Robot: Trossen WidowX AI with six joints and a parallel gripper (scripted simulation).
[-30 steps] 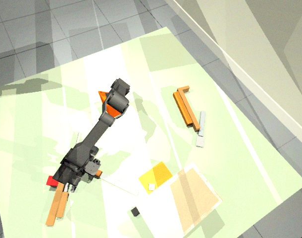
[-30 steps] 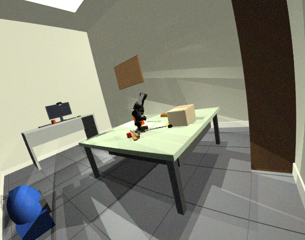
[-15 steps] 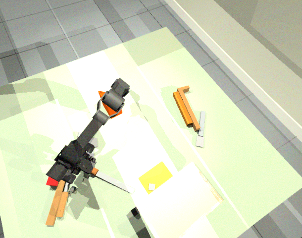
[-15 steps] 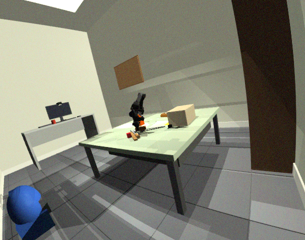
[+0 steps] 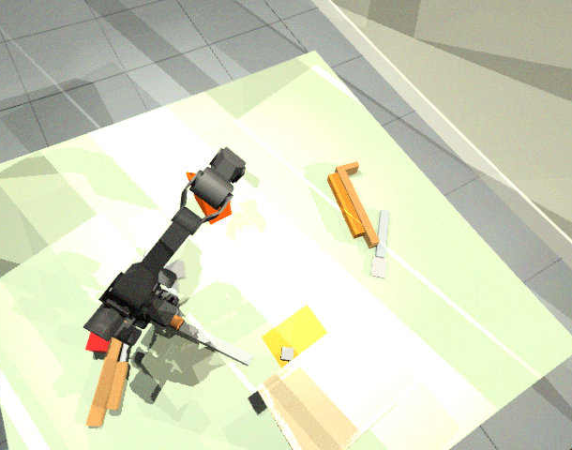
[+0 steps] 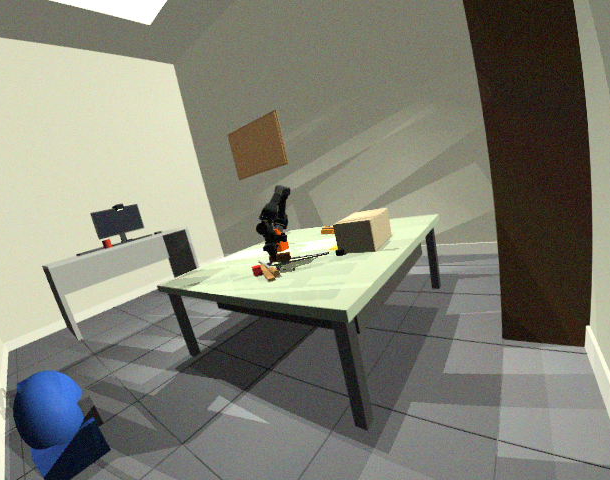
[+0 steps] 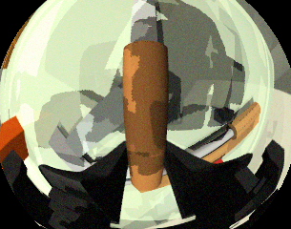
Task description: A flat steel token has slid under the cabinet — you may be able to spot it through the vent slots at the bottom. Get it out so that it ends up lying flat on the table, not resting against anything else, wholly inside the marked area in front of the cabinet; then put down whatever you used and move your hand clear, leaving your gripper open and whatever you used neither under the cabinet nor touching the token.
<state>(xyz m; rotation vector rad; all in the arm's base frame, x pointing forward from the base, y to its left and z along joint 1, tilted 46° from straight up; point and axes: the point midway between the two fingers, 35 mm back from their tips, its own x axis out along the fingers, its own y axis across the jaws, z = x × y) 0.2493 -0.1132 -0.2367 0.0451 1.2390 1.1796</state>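
Right now my gripper tip is 60 mm past the short bar, 10 mm to the left of it and 10 mm above it. From my gripper tip the other things lie so: long wooden stick 120 mm to the right, 60 mm ahead, 20 mm below; then red cube 140 mm to the right, 20 mm ahead; then small grey cube 90 mm ahead, 70 mm to the right, 10 mm below.
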